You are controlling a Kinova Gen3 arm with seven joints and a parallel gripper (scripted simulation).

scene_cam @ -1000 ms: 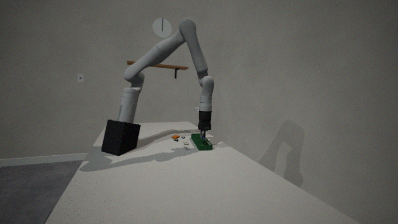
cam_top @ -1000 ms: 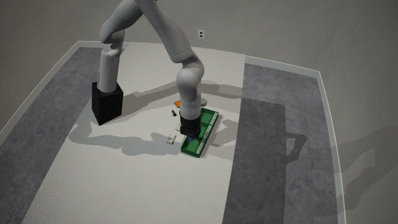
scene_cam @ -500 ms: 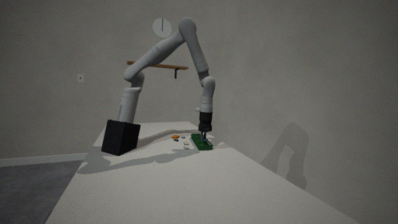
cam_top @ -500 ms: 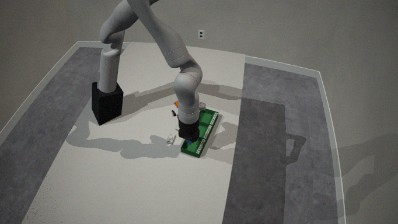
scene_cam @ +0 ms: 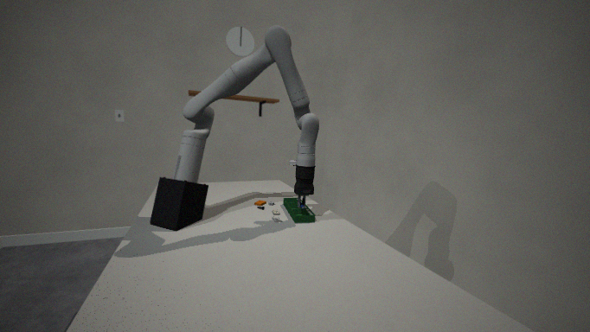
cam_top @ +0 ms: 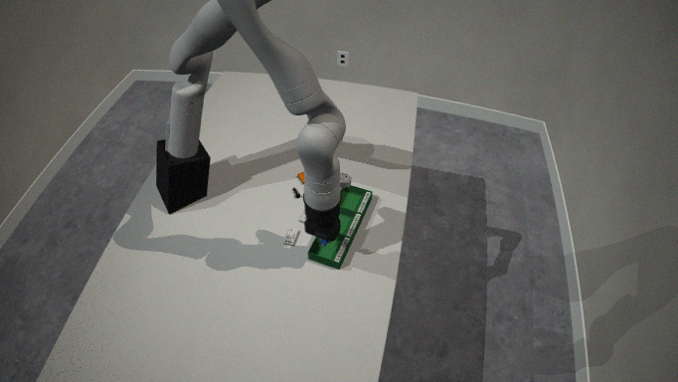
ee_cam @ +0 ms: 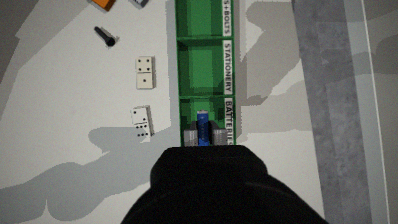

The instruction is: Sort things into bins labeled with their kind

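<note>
Now: hand 10 cm past the orange flat block, 25 cm to the right of it and 7 cm above it. Also, from my hand: black bolt 12 cm behind, 17 cm to the left, 7 cm below; green three-part bin 3 cm ahead, 8 cm to the left, 6 cm below; blue battery 1 cm below.
</note>
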